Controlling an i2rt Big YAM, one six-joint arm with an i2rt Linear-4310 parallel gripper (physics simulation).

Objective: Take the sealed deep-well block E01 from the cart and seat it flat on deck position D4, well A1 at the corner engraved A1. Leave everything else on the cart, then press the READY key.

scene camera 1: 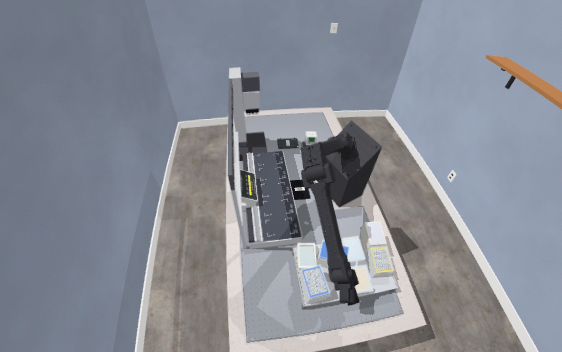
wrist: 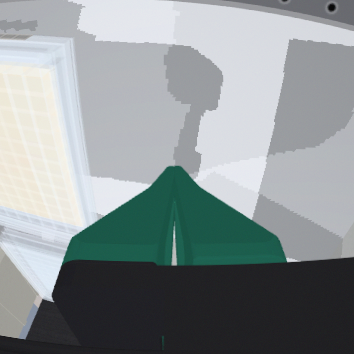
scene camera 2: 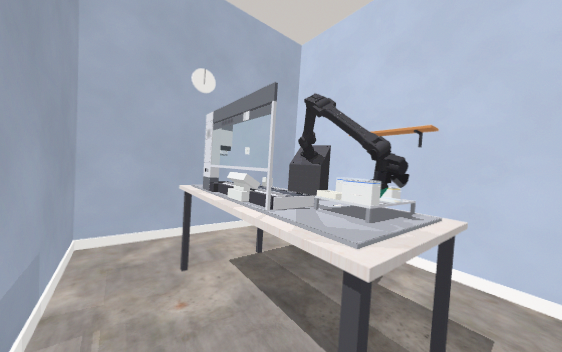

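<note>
My gripper [scene camera 2: 384, 192] [wrist: 173, 177] is shut and empty, its green fingertips together low over the cart [scene camera 1: 385, 285] [scene camera 2: 368, 214] [wrist: 125, 135]. A cream-filled plate with a clear rim [scene camera 1: 363, 280] [wrist: 35, 145] is left of the fingertips in the wrist view. The cart also holds a pale green-topped plate [scene camera 1: 306, 255], a blue plate [scene camera 1: 330, 250] partly under the arm and a clear plate [scene camera 1: 355, 248]. No E01 label is readable, so I cannot tell which is the block. The dark deck [scene camera 1: 274, 195] has corner marks; D4 and A1 are unreadable. A small white box with a green face [scene camera 1: 311, 137] stands beyond; its lettering is unreadable.
A blue-rimmed rack [scene camera 1: 315, 281] [scene camera 2: 358, 191], a yellow-rimmed rack [scene camera 1: 381, 260] and a white box [scene camera 1: 375, 233] stand on the cart. A tall frame [scene camera 2: 270, 150] and a tilted display [scene camera 1: 248, 185] line the deck. The arm's dark pedestal [scene camera 1: 357, 165] [scene camera 2: 305, 177] stands opposite.
</note>
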